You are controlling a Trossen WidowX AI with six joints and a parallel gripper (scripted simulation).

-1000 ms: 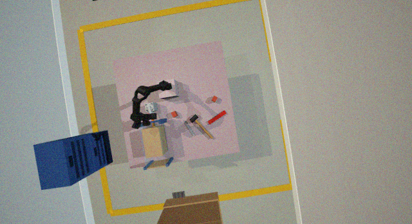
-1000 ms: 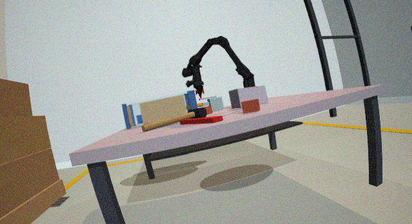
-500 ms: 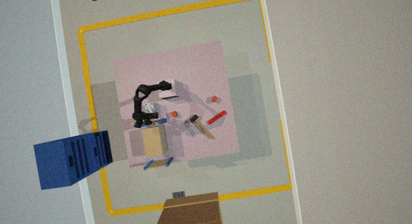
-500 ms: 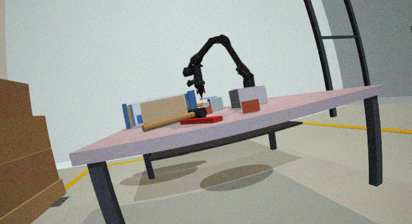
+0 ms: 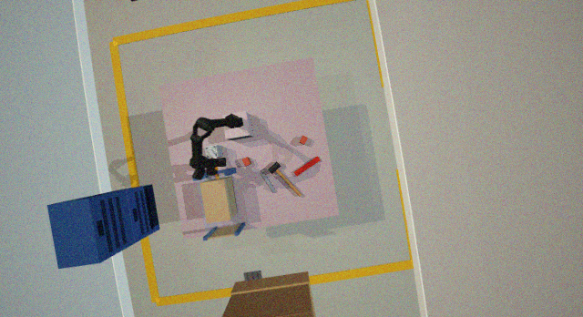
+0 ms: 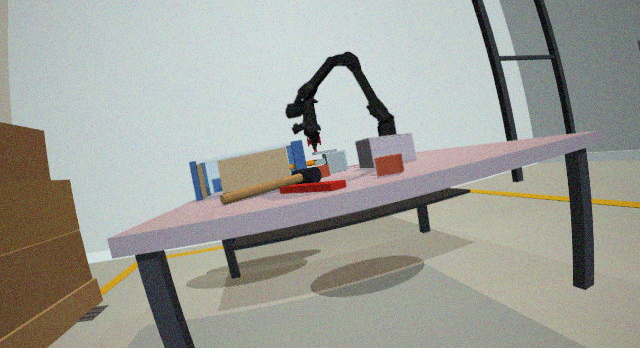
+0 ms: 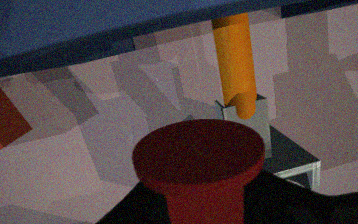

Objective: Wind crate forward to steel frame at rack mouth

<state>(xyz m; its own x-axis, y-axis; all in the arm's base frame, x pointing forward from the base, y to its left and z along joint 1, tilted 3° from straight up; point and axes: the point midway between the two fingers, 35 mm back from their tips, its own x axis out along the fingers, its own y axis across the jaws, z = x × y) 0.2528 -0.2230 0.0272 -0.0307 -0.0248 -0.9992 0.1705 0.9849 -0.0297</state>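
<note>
My gripper tip is now 40 mm past the winch handle, 10 mm to the left of it and 10 mm above it. From my gripper tip the other things lie so: grey winch (110 mm behind, 80 mm below, 50 mm to the right); then blue steel frame (70 mm ahead, 50 mm to the right, 10 mm below); then red knob (20 mm above).
</note>
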